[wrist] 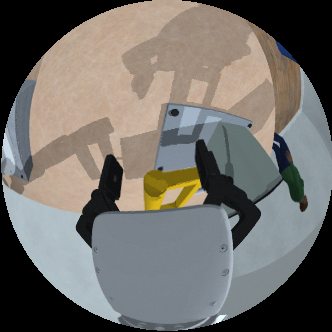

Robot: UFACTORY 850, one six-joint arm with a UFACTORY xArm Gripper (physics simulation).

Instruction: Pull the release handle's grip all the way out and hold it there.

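Note:
The release handle's yellow grip (156, 186) is a frame of thick bars in the lower middle of the wrist view. Its rounded corner lies between the two fingers, and its upper bar runs right, passing behind the right finger. My gripper (154, 154) is open wide, with the black fingers apart on both sides of the grip's corner and no finger closed on it. A grey-green housing (250, 160) stands on a light metal base plate (176, 150) just right of the grip. The lower part of the grip is hidden behind the grey gripper body.
The pinkish-tan table top (75, 100) carries the arm's shadows. A grey metal block (24, 132) stands at the far left edge. A brown wooden surface (288, 85) and a person in green (295, 182) are at the right, beyond the table's edge.

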